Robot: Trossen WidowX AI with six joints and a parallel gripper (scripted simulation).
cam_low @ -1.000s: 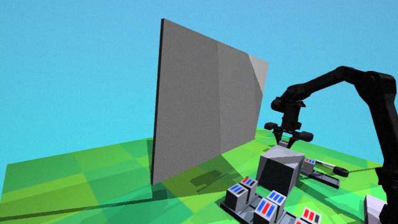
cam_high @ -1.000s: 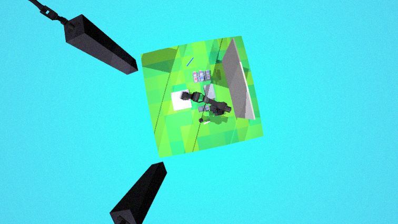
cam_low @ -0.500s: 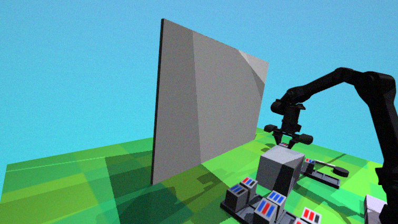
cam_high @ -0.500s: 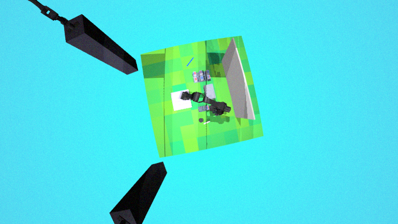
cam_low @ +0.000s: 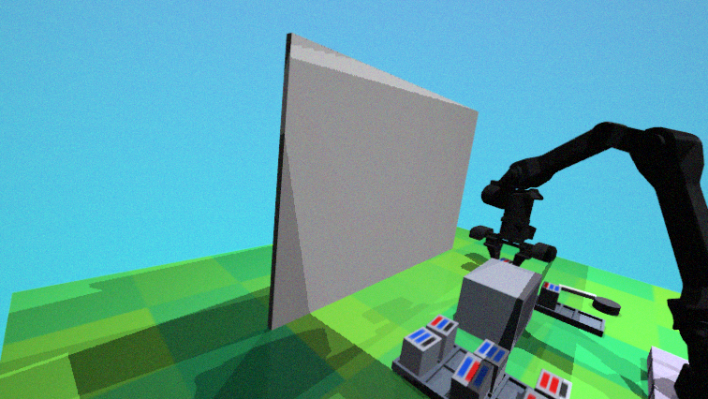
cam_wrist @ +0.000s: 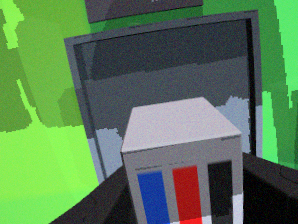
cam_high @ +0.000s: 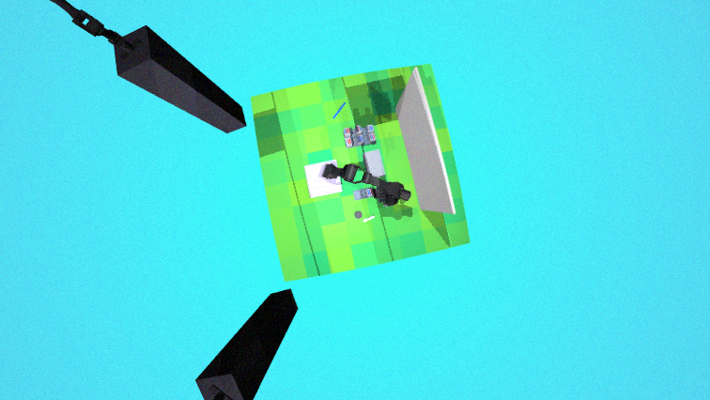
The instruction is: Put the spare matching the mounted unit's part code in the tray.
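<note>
My gripper tip is 3 cm above the tray. Also, from my gripper tip: mounted unit 20 cm to the left, 3 cm behind, 2 cm above; grey panel 22 cm ahead, 19 cm above, 17 cm to the left; dark disc 21 cm behind, 9 cm to the right, 2 cm below.
</note>
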